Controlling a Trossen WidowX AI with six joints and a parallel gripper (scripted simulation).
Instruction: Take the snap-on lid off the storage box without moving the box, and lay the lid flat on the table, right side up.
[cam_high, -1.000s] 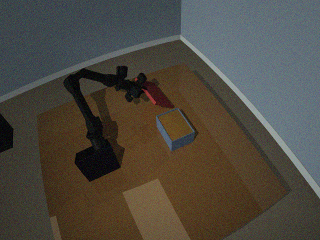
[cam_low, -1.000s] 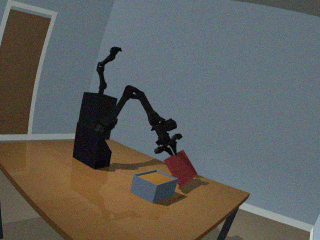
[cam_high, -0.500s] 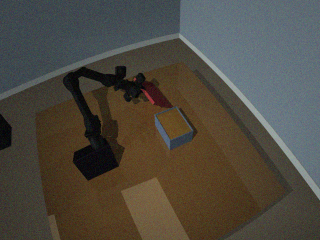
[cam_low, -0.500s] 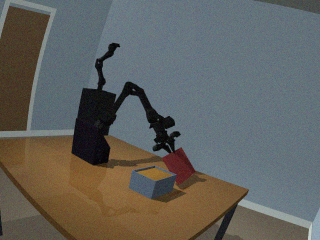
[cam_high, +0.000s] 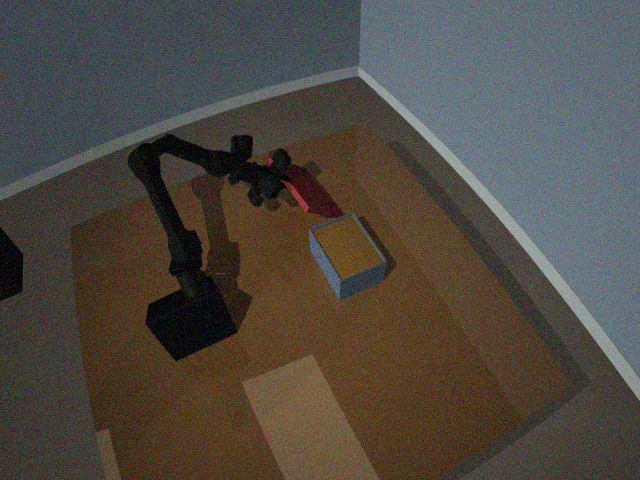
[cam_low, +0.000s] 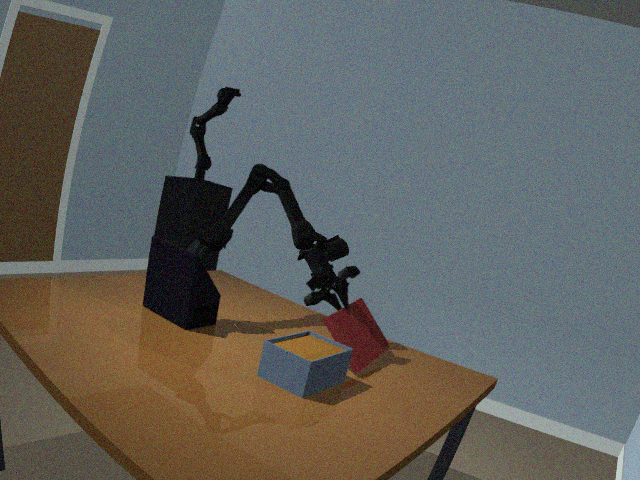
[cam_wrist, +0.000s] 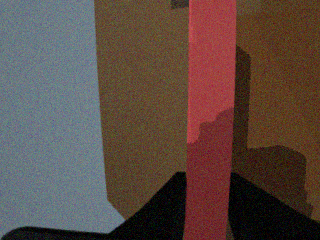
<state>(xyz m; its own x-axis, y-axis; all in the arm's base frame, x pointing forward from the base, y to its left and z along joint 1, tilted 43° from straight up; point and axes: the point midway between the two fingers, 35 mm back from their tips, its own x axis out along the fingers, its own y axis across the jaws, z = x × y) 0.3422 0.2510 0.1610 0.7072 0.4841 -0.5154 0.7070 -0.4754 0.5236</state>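
Right now my gripper tip is 6 cm short of the red lid, 1 cm to the right of it and 6 cm above it. From my gripper tip the other things lie so: blue-grey storage box: 7 cm ahead, 26 cm to the right, 10 cm below.
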